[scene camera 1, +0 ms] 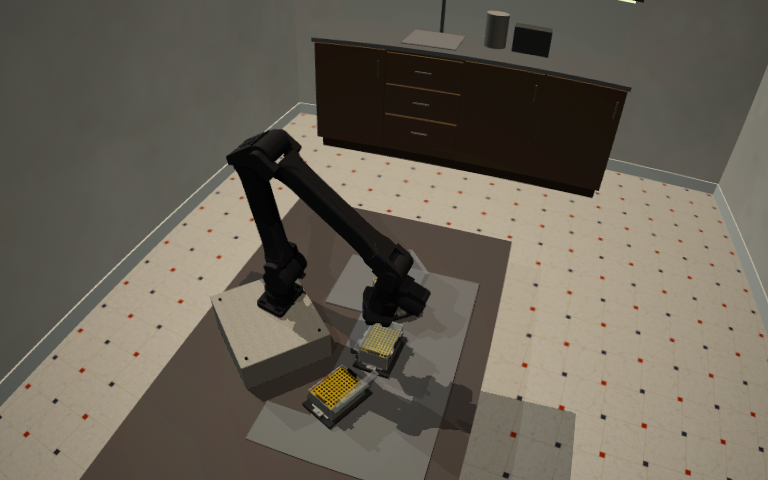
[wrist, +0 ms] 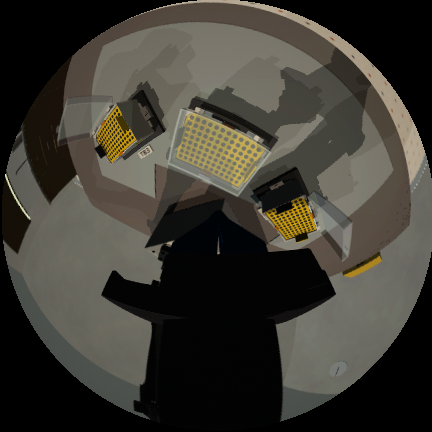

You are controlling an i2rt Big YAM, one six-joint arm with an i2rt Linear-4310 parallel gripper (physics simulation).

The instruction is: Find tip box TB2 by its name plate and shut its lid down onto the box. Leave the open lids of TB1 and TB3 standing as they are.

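Note:
The middle tip box has its clear lid lying over the yellow rack; whether it sits flush I cannot tell. No name plate of it is readable. The box with the TB3 plate stands left in the wrist view, its clear lid open; the arm mostly hides it in the scene view. The third box has its clear lid standing open; its plate is unreadable. My gripper is shut and empty, beside the middle box in the wrist view; its tips are hard to make out in the scene view.
The boxes stand on a grey mat over a brown area. The pale pedestal carries the arm. A dark cabinet stands at the back. A yellow bar shows at the right of the wrist view.

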